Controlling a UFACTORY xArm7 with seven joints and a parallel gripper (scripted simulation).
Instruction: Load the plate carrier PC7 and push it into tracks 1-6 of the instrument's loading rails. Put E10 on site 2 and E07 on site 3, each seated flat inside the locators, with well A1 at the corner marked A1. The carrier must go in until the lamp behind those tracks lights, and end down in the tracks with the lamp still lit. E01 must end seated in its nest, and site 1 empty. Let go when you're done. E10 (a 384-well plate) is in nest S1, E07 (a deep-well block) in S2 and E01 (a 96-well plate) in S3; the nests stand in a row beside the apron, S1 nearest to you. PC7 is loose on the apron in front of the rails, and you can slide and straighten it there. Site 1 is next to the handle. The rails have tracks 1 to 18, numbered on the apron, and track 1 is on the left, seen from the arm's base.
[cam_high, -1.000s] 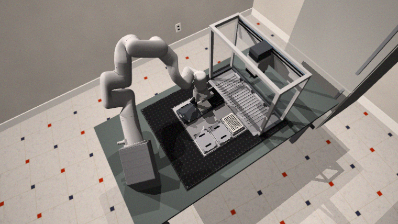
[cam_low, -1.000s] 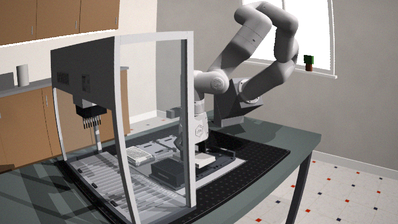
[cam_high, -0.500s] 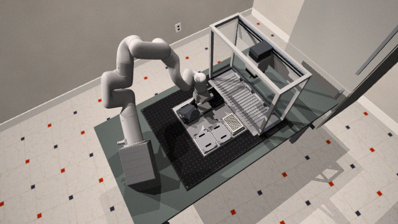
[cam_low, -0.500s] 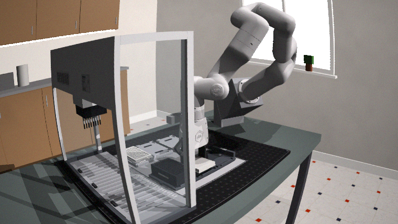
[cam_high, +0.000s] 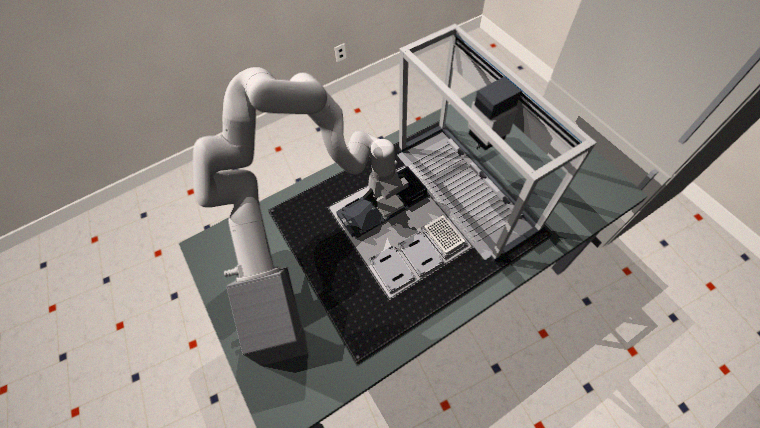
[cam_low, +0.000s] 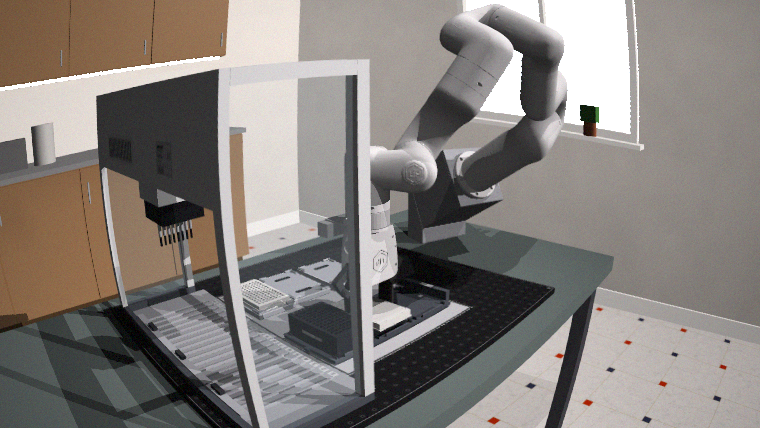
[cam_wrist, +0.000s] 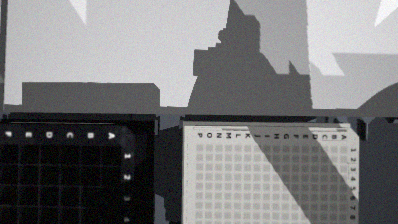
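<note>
Right now my hand is 1 cm past the plate carrier PC7 and 3 cm above it. From my hand the other things lie so: nest S2: 5 cm ahead, 23 cm to the right, 4 cm below; white 96-well plate E01: 15 cm ahead, 20 cm to the right, 2 cm below; nest S1: 7 cm behind, 26 cm to the right, 4 cm below.
</note>
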